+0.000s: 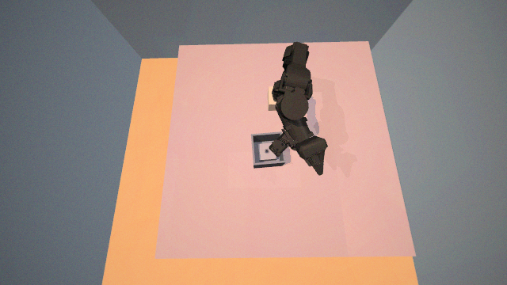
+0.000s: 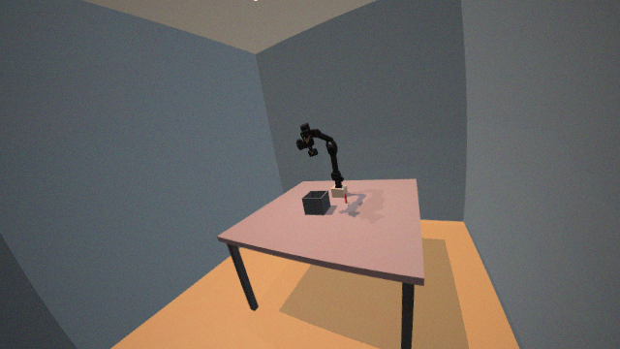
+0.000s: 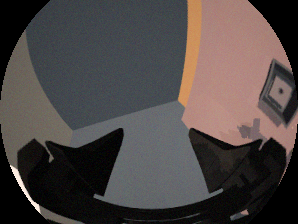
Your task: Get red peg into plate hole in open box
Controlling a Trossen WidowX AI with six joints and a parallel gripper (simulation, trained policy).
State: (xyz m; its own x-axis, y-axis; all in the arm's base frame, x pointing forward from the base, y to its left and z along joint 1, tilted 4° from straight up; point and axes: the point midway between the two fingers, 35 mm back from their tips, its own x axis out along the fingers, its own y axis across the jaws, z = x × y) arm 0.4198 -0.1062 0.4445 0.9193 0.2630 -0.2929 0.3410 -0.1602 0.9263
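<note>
The red peg is 470 mm below my gripper tip, 290 mm behind it and 140 mm to the left of it. Round my gripper tip: pale plate: 460 mm below, 170 mm behind, 70 mm to the right.
</note>
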